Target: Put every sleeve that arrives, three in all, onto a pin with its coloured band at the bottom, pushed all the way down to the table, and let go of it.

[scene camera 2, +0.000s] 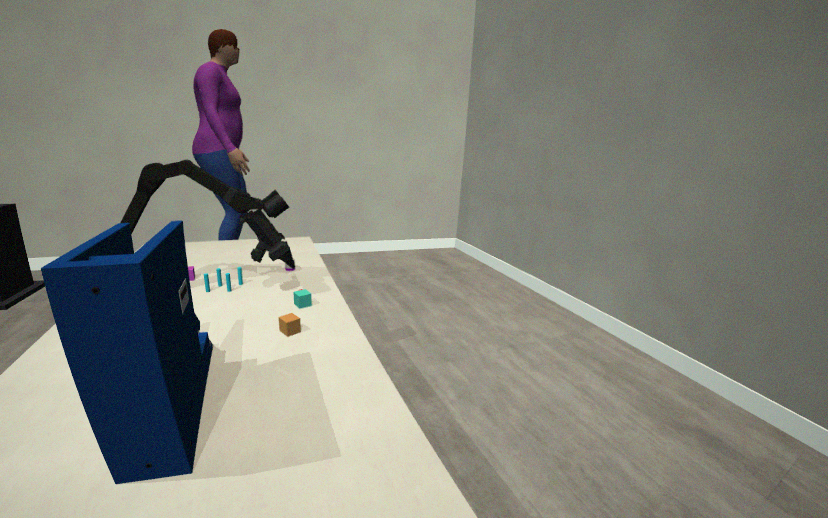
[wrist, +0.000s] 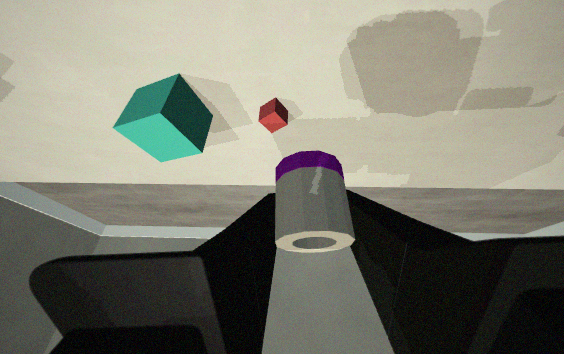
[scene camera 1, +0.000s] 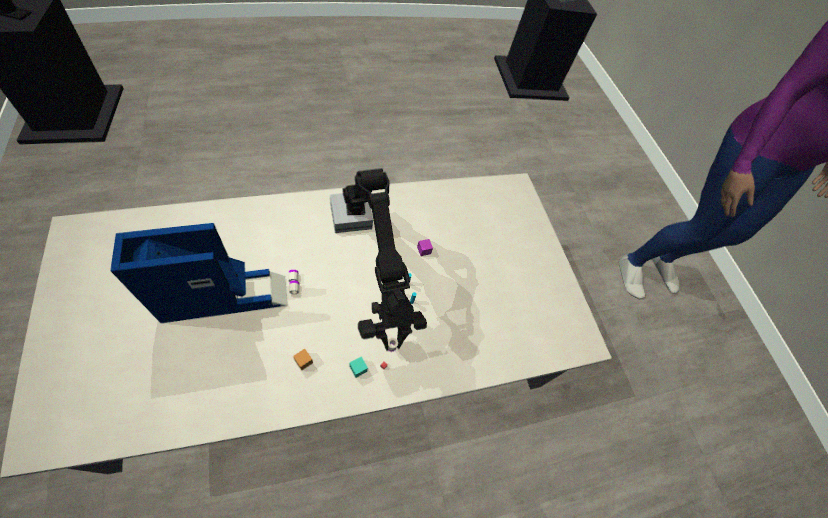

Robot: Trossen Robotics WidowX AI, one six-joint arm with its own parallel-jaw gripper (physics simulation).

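My gripper (scene camera 1: pixel 393 345) (scene camera 2: pixel 291 266) (wrist: pixel 307 200) is shut on a grey-white sleeve (scene camera 1: pixel 392 343) (wrist: pixel 314 202), whose purple band shows at its lower end under the fingertips in scene camera 2. It appears raised off the table near the front edge. Four thin teal pins stand bare in scene camera 2, one pin (scene camera 1: pixel 413 297) (scene camera 2: pixel 228 282) nearest the front; the arm partly hides them in scene camera 1. Two more purple-banded sleeves, one sleeve (scene camera 1: pixel 293 276) behind another sleeve (scene camera 1: pixel 294 288), are by the chute's end; I cannot tell whether they stand or lie.
The blue chute box (scene camera 1: pixel 195 287) (scene camera 2: pixel 116 366) stands at the left of the table (scene camera 1: pixel 91 397) (scene camera 2: pixel 378 452). A teal cube (scene camera 1: pixel 358 367) (scene camera 2: pixel 302 298) (wrist: pixel 162 120) and a red cube (scene camera 1: pixel 384 365) (wrist: pixel 273 116) lie near the gripper. An orange cube (scene camera 1: pixel 302 359) (scene camera 2: pixel 289 324) and a purple cube (scene camera 1: pixel 424 247) (scene camera 2: pixel 191 273) are farther off.
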